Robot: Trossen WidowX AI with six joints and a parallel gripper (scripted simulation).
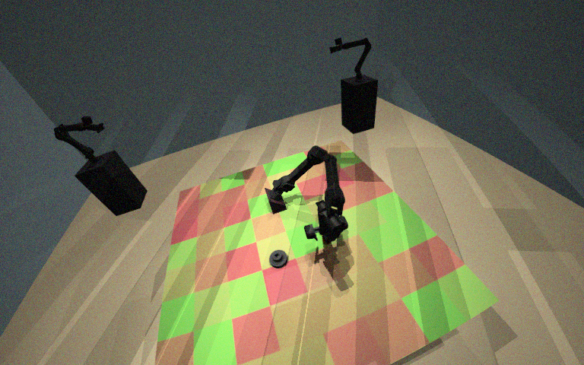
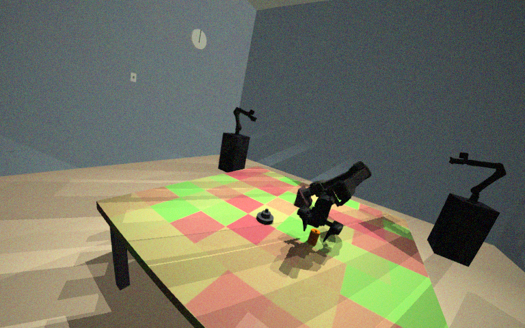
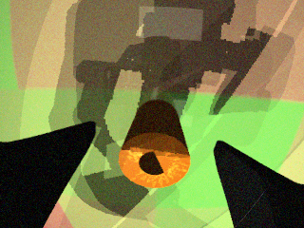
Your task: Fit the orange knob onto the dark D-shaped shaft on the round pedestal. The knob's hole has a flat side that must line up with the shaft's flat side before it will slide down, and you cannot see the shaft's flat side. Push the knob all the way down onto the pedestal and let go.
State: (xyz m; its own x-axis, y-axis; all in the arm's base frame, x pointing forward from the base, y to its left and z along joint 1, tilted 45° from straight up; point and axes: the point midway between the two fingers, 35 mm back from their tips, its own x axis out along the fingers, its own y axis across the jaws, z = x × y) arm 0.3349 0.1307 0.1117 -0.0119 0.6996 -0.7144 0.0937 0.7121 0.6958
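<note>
The orange knob is right at my gripper tip. Round my gripper tip: round dark pedestal: 1 cm ahead, 24 cm to the right.
</note>
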